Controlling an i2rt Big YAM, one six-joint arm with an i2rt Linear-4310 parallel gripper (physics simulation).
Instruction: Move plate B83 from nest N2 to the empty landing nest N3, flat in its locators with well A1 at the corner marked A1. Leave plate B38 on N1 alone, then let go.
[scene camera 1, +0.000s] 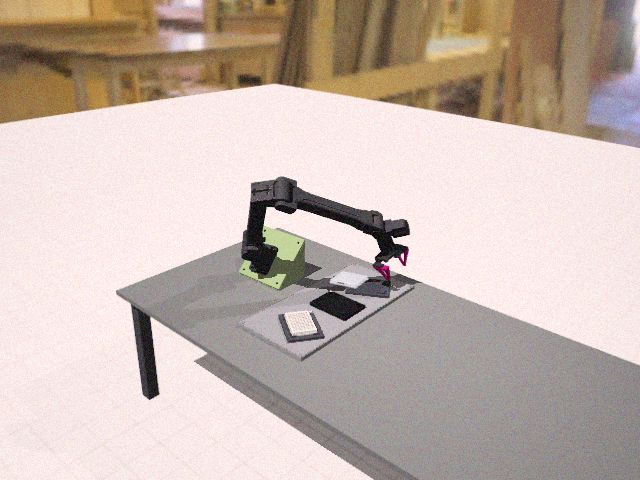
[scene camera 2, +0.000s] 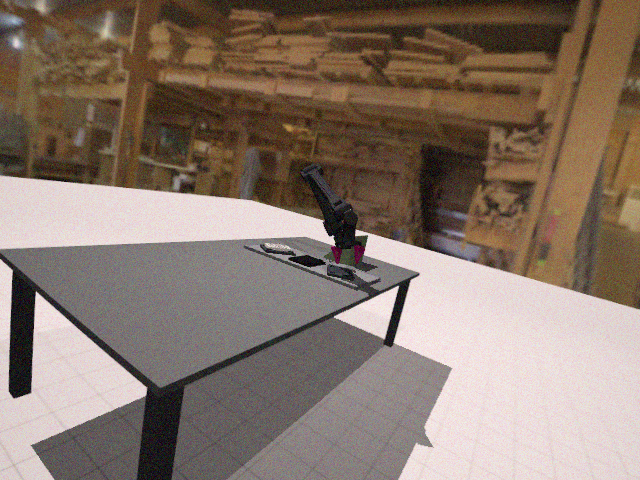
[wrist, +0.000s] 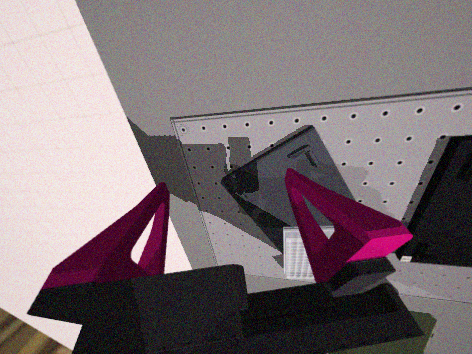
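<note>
My gripper (scene camera 1: 396, 272) (scene camera 2: 347, 263) (wrist: 227, 180) is open and empty, its magenta fingers spread wide above the far right end of the board. A pale plate (scene camera 1: 348, 277) (wrist: 296, 256) lies partly off the slate nest (scene camera 1: 368, 290) (scene camera 2: 340, 271) (wrist: 300, 187), at the side towards the arm base. In the wrist view the right finger covers part of this plate. A black nest (scene camera 1: 338, 305) (scene camera 2: 306, 260) (wrist: 450, 200) in the middle is empty. A beige plate (scene camera 1: 300, 323) (scene camera 2: 276, 248) sits in a dark nest (scene camera 1: 287, 329) at the near left end. Plate and nest names are not readable.
The nests stand on a light grey perforated board (scene camera 1: 268, 322) (wrist: 380, 125) on the grey table (scene camera 1: 465, 372) (scene camera 2: 180, 299). The light green base block (scene camera 1: 284, 249) stands behind the board, under the arm. The far table edge runs close to the board's right end.
</note>
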